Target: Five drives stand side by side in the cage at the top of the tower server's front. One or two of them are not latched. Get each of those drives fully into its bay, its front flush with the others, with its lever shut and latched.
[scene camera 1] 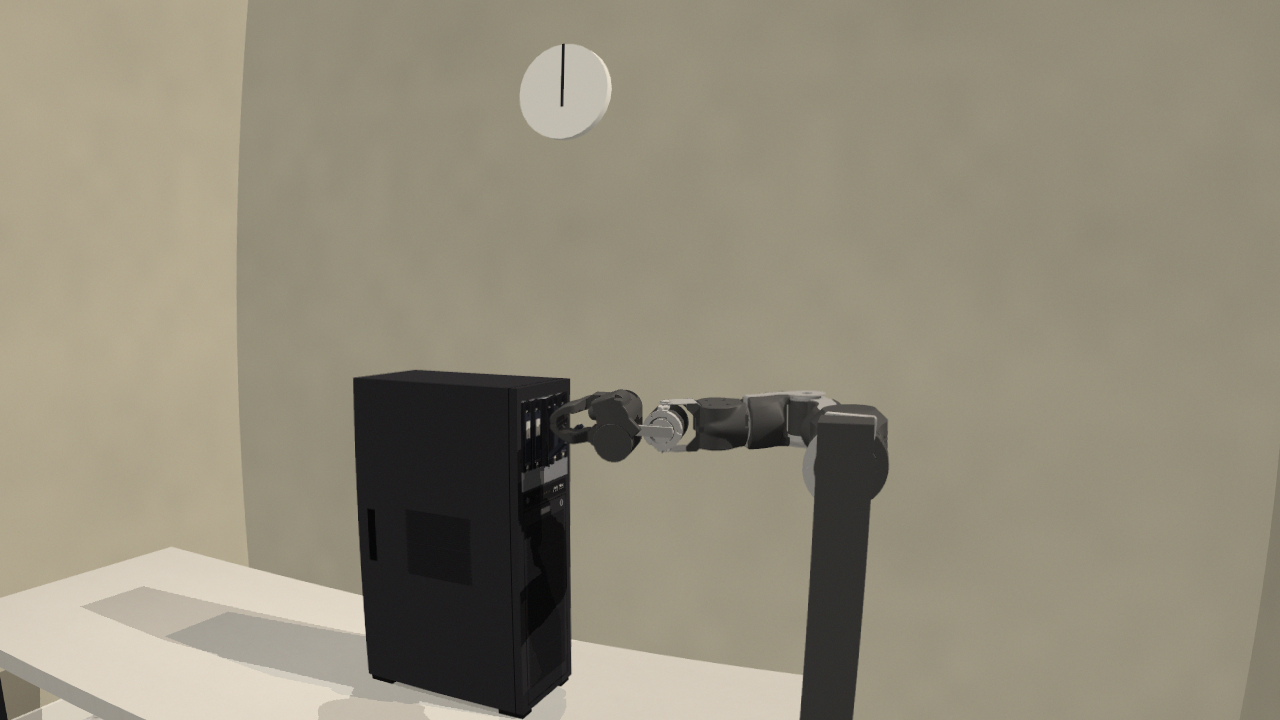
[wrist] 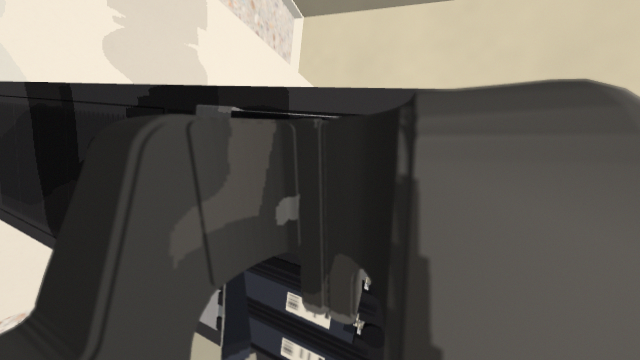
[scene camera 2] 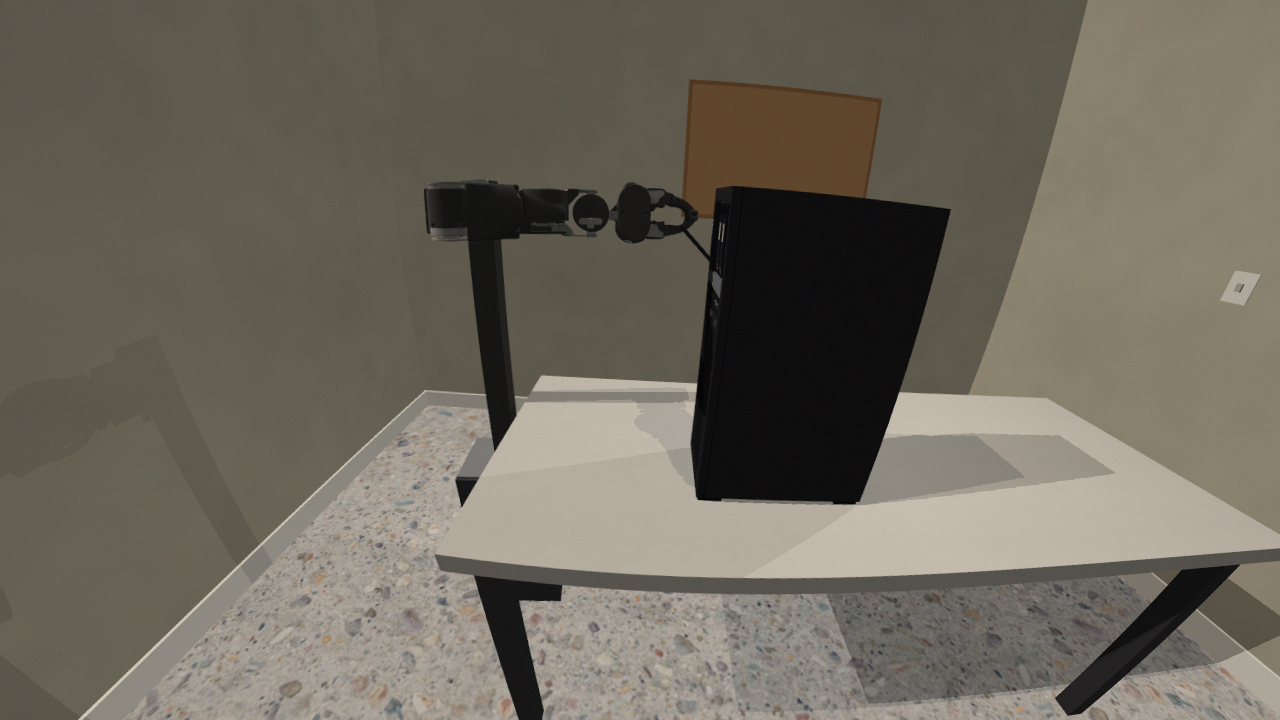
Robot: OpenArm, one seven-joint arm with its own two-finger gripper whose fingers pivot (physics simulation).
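The black tower server (scene camera 1: 434, 465) (scene camera 2: 823, 349) (wrist: 340, 100) stands upright with the drive cage at the top of its front. Drives with white labels (scene camera 1: 538, 424) (wrist: 267, 289) show in scene camera 1 and, side by side, in the wrist view below the fingers. One dark lever (scene camera 2: 697, 244) sticks out slantwise from the cage, up to the fingertips, in scene camera 2; whether they touch is unclear. My gripper (scene camera 1: 562, 428) (scene camera 2: 692, 215) (wrist: 338, 214) is shut and empty, its tips close in front of the cage. The fingers hide several drives; whether these sit flush cannot be told.
The tower stands on a white table (scene camera 1: 295, 582) (scene camera 2: 581, 528). The arm's dark post (scene camera 1: 836, 582) (scene camera 2: 492, 340) rises in front of the tower. A grey panel (scene camera 1: 543, 476) lies below the drive cage. A cork board (scene camera 2: 783, 143) hangs on the wall behind.
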